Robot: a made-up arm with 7 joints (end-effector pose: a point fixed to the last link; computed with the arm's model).
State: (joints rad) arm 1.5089 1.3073 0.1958 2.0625 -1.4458 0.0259 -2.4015
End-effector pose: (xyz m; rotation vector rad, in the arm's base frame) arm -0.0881 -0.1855 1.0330 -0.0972 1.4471 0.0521
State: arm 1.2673 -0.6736 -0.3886 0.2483 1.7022 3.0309 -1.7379
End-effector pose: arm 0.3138 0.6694 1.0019 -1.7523 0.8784 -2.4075
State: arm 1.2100 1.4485 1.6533 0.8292 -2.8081 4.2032 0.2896
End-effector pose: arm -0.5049 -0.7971 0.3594 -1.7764 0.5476 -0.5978
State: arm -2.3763 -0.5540 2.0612 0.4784 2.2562 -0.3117 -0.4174
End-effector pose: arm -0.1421 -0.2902 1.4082 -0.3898 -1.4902 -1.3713
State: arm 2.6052 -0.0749 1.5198 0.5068 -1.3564 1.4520 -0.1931
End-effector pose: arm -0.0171 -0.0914 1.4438 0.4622 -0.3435 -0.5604
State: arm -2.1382 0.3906 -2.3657 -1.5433 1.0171 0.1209 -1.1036
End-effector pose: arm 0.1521 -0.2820 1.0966 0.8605 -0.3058 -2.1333
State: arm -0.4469 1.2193 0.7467 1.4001 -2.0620 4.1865 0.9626
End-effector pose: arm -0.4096 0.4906 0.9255 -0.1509 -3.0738 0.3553
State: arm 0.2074 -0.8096 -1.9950 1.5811 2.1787 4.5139 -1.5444
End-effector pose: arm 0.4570 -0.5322 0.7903 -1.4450 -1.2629 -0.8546
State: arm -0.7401 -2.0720 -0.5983 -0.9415 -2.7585 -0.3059 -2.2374
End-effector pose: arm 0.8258 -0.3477 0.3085 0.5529 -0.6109 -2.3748
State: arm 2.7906 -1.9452 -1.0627 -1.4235 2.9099 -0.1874 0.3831
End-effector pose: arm -0.7074 -0.2370 0.3090 -0.9440 1.3582 -1.6544
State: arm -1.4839 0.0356 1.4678 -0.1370 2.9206 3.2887 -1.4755
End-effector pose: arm -0.1297 0.1787 1.3419 -1.0144 1.4144 -1.3130
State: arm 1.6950 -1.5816 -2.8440 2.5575 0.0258 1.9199 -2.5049
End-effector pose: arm 0.1554 0.1926 0.7598 0.4158 0.5668 -0.8533
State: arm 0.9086 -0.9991 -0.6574 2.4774 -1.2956 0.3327 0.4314
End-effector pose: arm 0.4625 0.0670 0.1369 1.0705 0.8640 -0.8540
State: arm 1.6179 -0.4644 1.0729 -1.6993 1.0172 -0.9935 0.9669
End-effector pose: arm 0.5012 -0.0199 1.0185 -0.2516 -1.1741 0.1693
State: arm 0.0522 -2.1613 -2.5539 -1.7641 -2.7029 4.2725 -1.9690
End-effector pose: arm 0.0359 0.0416 -0.1132 1.1607 0.8228 0.5791
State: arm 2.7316 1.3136 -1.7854 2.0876 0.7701 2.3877 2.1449
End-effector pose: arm 0.4943 0.3249 0.3613 0.0081 2.3878 0.8136
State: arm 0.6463 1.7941 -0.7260 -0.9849 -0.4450 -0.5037 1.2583
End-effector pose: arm -0.6864 -0.2711 -0.1279 1.0835 0.7715 -0.8185
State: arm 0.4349 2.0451 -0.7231 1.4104 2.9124 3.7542 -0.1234
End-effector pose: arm -0.5810 -0.5617 0.5068 0.0533 1.6570 0.9610
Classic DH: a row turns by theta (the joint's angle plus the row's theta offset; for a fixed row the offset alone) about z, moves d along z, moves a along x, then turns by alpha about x. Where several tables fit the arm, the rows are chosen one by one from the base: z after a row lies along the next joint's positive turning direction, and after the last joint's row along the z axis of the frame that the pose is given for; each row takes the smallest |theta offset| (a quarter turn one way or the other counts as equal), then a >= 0, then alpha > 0; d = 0 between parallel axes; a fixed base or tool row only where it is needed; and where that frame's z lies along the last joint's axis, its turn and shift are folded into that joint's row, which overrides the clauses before.
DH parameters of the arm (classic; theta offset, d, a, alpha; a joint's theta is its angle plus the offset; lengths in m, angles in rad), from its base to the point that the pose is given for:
joint 1: 0 0.401 0 1.5708
joint 2: 0 0.086 0 -1.5708
joint 3: 0 0.522 0.024 -1.5708
joint 4: 0 0.069 -0.027 1.5708
joint 5: 0 0.502 0 1.5708
joint 6: 1.5708 0.085 0.071 1.5708
joint 7: 0 0.01 0 0

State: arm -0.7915 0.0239 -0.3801 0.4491 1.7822 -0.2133 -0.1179
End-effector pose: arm 0.1473 -0.2921 1.4215 -1.9182 -0.3685 -1.5610
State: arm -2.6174 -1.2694 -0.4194 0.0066 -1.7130 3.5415 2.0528
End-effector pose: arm -0.7727 -0.4545 0.7360 2.2216 -1.4533 1.3417
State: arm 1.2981 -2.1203 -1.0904 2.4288 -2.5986 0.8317 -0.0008
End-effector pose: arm 0.3418 -0.1712 0.0501 -1.1333 1.5044 -1.7012
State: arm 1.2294 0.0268 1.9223 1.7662 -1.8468 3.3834 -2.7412
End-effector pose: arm -0.3909 -0.1324 0.9414 0.3819 2.0561 -1.4503
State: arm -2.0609 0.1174 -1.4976 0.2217 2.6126 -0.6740 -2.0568
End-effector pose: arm -0.1916 0.0448 1.4805 1.6969 1.0654 0.1029
